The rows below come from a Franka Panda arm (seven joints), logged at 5 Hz.
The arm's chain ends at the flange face. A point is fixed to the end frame.
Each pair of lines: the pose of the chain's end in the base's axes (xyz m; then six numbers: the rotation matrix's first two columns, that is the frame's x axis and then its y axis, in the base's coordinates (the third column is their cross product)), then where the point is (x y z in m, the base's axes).
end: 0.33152 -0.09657 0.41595 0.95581 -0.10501 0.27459 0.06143 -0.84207 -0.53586
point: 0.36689 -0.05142 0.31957
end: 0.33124 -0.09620 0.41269 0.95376 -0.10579 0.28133 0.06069 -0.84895 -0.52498
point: 0.36735 -0.05242 0.31596
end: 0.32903 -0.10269 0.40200 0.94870 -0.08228 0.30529 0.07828 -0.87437 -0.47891
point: 0.36674 -0.06363 0.30387
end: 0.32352 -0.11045 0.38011 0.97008 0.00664 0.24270 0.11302 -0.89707 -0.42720
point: 0.35168 -0.07556 0.27731
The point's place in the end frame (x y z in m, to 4 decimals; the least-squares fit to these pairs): 0.0026 0.0158 0.1110
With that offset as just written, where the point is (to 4 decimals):
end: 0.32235 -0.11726 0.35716 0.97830 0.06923 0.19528 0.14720 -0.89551 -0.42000
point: 0.3434 -0.0824 0.2527
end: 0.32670 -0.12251 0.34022 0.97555 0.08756 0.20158 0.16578 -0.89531 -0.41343
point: 0.3479 -0.0880 0.2357
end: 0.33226 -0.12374 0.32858 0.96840 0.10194 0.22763 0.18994 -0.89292 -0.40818
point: 0.3557 -0.0889 0.2246
